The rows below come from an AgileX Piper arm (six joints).
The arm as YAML. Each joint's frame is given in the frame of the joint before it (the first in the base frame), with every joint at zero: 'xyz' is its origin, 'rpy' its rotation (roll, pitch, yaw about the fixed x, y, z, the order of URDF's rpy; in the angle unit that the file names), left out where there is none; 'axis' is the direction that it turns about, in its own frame. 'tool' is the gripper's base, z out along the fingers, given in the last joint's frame.
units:
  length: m
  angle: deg
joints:
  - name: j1
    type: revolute
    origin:
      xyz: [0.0, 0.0, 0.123]
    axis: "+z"
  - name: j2
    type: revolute
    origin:
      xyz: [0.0, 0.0, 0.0]
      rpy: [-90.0, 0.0, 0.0]
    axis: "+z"
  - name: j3
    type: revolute
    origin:
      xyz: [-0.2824, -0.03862, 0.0]
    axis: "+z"
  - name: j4
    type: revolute
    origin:
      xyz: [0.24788, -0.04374, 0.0]
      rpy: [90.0, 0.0, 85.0]
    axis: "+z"
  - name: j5
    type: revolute
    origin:
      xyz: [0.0, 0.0, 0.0]
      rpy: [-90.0, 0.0, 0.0]
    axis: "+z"
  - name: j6
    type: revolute
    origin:
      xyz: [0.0, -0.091, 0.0]
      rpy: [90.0, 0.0, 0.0]
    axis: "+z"
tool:
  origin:
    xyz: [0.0, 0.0, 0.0]
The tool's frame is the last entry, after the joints.
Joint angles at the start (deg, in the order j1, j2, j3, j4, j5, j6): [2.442 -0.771 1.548 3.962 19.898 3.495]
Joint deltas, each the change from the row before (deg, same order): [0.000 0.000 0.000 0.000 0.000 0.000]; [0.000 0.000 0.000 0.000 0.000 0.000]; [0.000 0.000 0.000 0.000 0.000 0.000]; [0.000 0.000 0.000 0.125 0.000 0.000]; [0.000 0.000 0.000 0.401 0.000 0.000]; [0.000 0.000 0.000 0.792 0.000 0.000]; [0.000 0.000 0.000 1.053 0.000 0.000]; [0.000 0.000 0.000 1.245 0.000 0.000]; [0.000 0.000 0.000 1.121 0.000 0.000]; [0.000 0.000 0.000 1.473 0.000 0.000]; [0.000 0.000 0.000 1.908 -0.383 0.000]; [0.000 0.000 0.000 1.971 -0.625 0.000]
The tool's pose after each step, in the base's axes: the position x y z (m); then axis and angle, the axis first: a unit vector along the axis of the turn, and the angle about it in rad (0 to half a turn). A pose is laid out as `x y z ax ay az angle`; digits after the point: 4 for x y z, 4 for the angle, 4 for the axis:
0.0530 0.0044 0.1737 0.0327 0.9966 0.0754 1.8511
0.0530 0.0044 0.1737 0.0327 0.9966 0.0754 1.8511
0.0530 0.0044 0.1737 0.0327 0.9966 0.0754 1.8511
0.0530 0.0045 0.1737 0.0334 0.9965 0.0765 1.8513
0.0530 0.0047 0.1737 0.0358 0.9961 0.0802 1.8518
0.0530 0.0051 0.1737 0.0405 0.9954 0.0874 1.8530
0.0530 0.0057 0.1738 0.0467 0.9942 0.0969 1.8547
0.0529 0.0063 0.1739 0.0540 0.9927 0.1082 1.8569
0.0529 0.0069 0.1740 0.0606 0.9911 0.1183 1.8590
0.0529 0.0077 0.1741 0.0692 0.9889 0.1315 1.8620
0.0530 0.0086 0.1749 0.0808 0.9856 0.1488 1.8596
0.0532 0.0094 0.1760 0.0933 0.9816 0.1667 1.8536

